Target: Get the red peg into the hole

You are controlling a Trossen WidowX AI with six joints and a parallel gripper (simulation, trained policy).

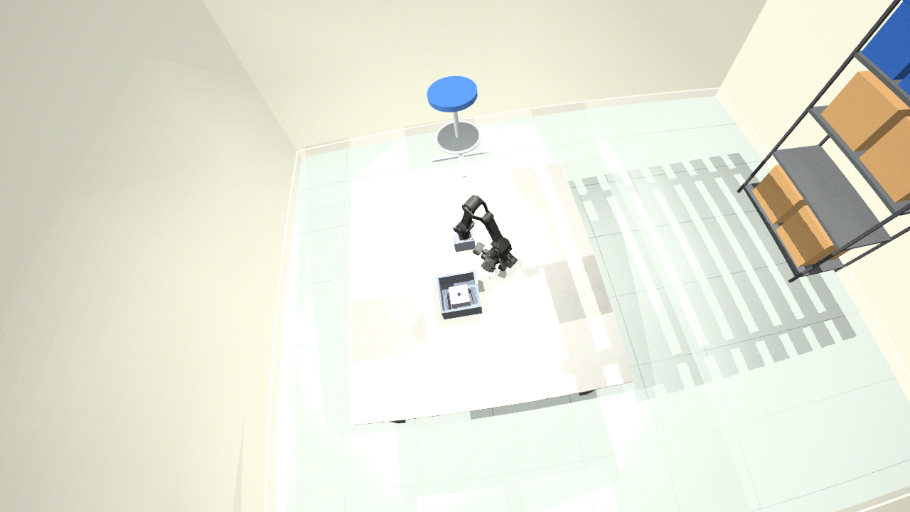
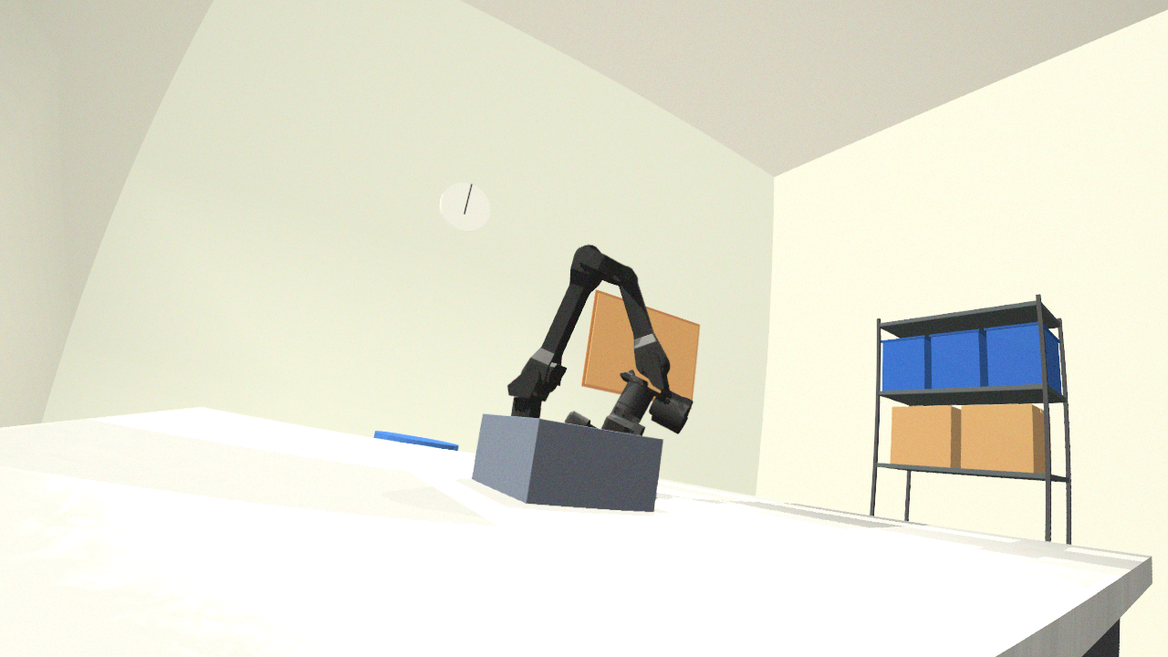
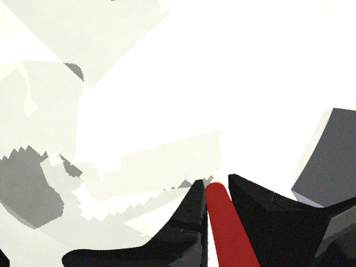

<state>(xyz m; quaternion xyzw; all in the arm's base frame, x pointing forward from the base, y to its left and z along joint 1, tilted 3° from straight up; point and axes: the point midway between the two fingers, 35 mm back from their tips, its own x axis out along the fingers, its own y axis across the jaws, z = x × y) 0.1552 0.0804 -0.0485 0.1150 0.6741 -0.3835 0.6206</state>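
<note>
Now: gripper tip 16 cm short of the grey box, 18 cm to the left of it and 2 cm below it. Also, from my gripper tip: red peg (1 cm to the left, 3 cm above).
</note>
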